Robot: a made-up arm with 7 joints.
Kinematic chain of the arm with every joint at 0, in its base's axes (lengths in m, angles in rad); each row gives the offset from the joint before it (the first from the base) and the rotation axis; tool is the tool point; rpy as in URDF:
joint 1: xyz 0 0 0.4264 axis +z
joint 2: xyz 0 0 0 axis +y
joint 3: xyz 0 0 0.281 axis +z
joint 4: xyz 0.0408 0 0 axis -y
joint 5: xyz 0.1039 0 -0.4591 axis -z
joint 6: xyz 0 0 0 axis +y
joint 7: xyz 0.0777 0 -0.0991 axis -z
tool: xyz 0 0 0 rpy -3.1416 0 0
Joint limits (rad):
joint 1: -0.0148..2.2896
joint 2: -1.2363..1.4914
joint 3: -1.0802..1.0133
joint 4: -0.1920..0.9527
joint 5: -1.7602..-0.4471
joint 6: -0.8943..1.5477
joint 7: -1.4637..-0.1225
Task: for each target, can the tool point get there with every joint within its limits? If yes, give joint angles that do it. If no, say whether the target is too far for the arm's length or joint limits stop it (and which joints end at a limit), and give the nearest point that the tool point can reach.
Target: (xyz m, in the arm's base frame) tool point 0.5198 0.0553 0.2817
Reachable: yes | joints 0.3295 0.1946 -0.2344 0.7929 -0.5665 0.5167 -0.4686
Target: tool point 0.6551 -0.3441 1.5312
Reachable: no: too far | nearest point 0.2987 -0.1569 0.9301 | short by 0.723 m
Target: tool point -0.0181 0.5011 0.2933
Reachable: yes | joints 1.1459 0.1819 0.5043 0.8506 -0.6476 1.0679 -0.6518
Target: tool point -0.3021 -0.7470 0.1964
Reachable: no: joint limits stop it (at a limit: joint 1, joint 2, joint 3, joint 5) | nearest point -0.0822 -0.4570 0.2276 | short by 0.365 m
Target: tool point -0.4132 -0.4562 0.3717
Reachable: no: joint limits stop it (at a limit: joint 1, joint 2, joint 3) | nearest point -0.3384 -0.3119 0.2698 | short by 0.192 m
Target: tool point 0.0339 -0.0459 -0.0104
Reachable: yes | joints 0.9666 1.1940 -0.0496 0.5274 -0.9748 0.9982 -0.5600
